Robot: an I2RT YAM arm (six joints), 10 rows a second.
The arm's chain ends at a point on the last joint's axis. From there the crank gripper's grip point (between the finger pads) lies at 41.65 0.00 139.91 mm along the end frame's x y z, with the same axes.
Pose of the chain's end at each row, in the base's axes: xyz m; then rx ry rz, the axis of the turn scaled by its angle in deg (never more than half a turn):
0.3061 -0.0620 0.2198 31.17 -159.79 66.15
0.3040 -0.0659 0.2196 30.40 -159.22 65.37
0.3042 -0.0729 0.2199 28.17 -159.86 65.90
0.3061 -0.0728 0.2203 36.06 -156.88 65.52
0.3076 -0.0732 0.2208 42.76 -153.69 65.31
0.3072 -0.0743 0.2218 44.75 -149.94 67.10
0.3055 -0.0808 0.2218 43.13 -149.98 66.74
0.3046 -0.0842 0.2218 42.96 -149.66 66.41
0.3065 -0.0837 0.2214 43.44 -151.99 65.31
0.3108 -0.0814 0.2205 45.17 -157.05 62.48
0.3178 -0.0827 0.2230 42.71 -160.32 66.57
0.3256 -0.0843 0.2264 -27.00 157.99 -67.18
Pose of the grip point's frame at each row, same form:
0.2764 -0.1717 0.1283 31.17 -159.79 66.15
0.2716 -0.1750 0.1282 30.40 -159.22 65.37
0.2710 -0.1816 0.1282 28.17 -159.86 65.90
0.2764 -0.1847 0.1314 36.06 -156.88 65.52
0.2811 -0.1882 0.1348 42.76 -153.69 65.31
0.2798 -0.1933 0.1418 44.75 -149.94 67.10
0.2755 -0.1992 0.1419 43.13 -149.98 66.74
0.2736 -0.2025 0.1421 42.96 -149.66 66.41
0.2783 -0.1998 0.1375 43.44 -151.99 65.31
0.2896 -0.1921 0.1277 45.17 -157.05 62.48
0.3031 -0.1944 0.1301 42.71 -160.32 66.57
0.3167 -0.1935 0.1299 -27.00 157.99 -67.18

